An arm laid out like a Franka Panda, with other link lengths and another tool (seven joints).
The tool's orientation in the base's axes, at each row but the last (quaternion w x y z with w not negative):
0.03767 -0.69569 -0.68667 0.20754
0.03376 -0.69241 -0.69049 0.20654
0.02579 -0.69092 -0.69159 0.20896
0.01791 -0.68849 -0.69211 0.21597
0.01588 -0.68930 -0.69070 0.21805
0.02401 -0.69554 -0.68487 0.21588
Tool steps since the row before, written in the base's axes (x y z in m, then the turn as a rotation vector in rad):
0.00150 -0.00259 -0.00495 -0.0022 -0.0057 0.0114
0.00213 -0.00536 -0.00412 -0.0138 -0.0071 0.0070
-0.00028 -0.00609 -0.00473 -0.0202 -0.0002 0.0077
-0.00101 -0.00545 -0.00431 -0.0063 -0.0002 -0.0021
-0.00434 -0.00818 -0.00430 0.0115 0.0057 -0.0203
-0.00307 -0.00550 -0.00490 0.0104 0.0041 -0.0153
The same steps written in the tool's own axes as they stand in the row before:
-0.00139 0.00322 0.00460 -0.0082 -0.0056 -0.0083
-0.00430 0.00361 0.00433 -0.0080 -0.0150 -0.0001
-0.00468 0.00153 0.00594 -0.0013 -0.0216 -0.0004
-0.00401 0.00067 0.00573 0.0007 -0.0053 0.0040
-0.00643 -0.00234 0.00757 0.0106 0.0172 0.0131
-0.00389 -0.00095 0.00690 0.0077 0.0146 0.0093

